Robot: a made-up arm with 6 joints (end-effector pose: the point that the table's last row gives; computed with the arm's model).
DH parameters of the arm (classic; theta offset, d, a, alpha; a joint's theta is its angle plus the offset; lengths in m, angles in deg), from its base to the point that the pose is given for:
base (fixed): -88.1 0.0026 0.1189 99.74
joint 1: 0 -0.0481 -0.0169 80.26
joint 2: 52.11 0 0.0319 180
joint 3: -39.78 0.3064 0.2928 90
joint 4: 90 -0.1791 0.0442 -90
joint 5: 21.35 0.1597 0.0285 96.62
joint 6: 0 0.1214 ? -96.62
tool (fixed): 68.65 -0.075 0 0
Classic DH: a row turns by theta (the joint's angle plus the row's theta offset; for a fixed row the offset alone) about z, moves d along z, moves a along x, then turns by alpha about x.
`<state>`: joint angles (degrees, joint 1 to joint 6).
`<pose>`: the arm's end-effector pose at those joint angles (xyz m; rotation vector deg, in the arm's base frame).
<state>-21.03 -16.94 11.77 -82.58 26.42 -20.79</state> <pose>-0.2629 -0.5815 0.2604 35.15 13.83 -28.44</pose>
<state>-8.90 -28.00 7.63 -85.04 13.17 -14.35</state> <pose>-0.2405 -0.5278 0.3381 18.61 6.50 -38.07</pose>
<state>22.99 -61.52 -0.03 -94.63 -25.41 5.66</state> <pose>-0.1135 -0.3264 0.5012 -21.65 -11.04 -57.83</pose>
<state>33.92 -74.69 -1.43 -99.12 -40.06 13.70</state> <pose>-0.0432 -0.2297 0.5332 -34.80 -14.18 -63.38</pose>
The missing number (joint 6, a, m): 0.0313
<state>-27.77 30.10 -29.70 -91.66 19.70 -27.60</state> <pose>-0.2993 -0.0173 0.4892 38.88 6.10 -124.42</pose>
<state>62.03 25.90 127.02 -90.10 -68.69 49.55</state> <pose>0.0715 0.1095 0.4806 -105.60 -25.05 -73.90</pose>
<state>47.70 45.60 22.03 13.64 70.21 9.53</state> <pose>-0.2498 0.1486 0.3949 -28.91 87.78 -70.00</pose>
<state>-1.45 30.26 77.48 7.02 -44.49 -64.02</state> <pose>-0.0677 -0.3206 0.2756 -37.11 -11.04 -60.72</pose>
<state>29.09 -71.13 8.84 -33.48 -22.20 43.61</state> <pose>0.0419 -0.1428 0.5824 -129.15 -17.46 -31.80</pose>
